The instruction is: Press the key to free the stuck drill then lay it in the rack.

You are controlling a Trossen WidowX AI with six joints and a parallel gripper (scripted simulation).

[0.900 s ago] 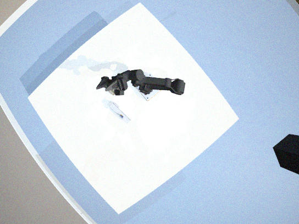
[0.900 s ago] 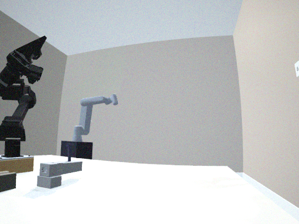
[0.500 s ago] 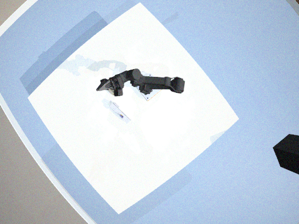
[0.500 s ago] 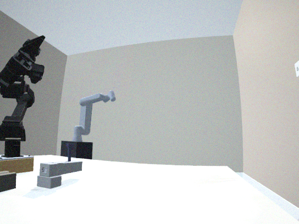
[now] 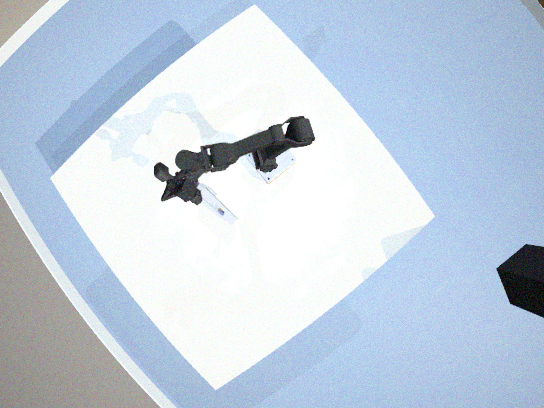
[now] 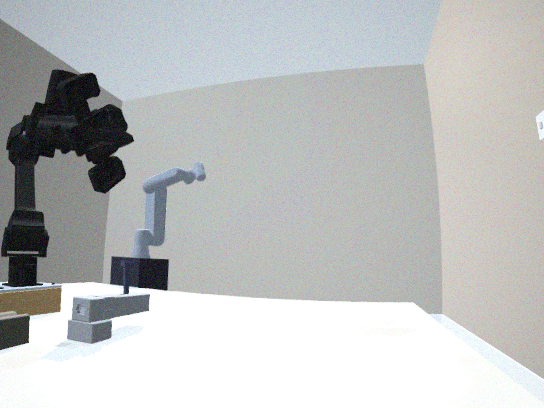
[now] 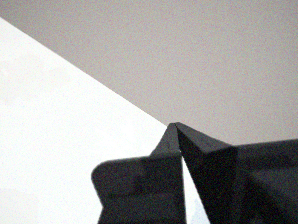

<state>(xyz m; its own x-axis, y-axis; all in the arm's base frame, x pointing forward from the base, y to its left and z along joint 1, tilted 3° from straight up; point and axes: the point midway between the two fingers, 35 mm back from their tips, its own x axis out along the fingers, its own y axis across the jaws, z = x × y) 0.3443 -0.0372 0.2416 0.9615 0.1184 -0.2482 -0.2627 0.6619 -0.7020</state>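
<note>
Now: the thin dark blue pin 21 cm below my gripper tip, 12 cm to the left of it and 12 cm behind it. Round my gripper tip: grey-tan rack piece (28 cm below, 14 cm behind, 10 cm to the right); light grey block (26 cm below, 11 cm behind, 8 cm to the left).
</note>
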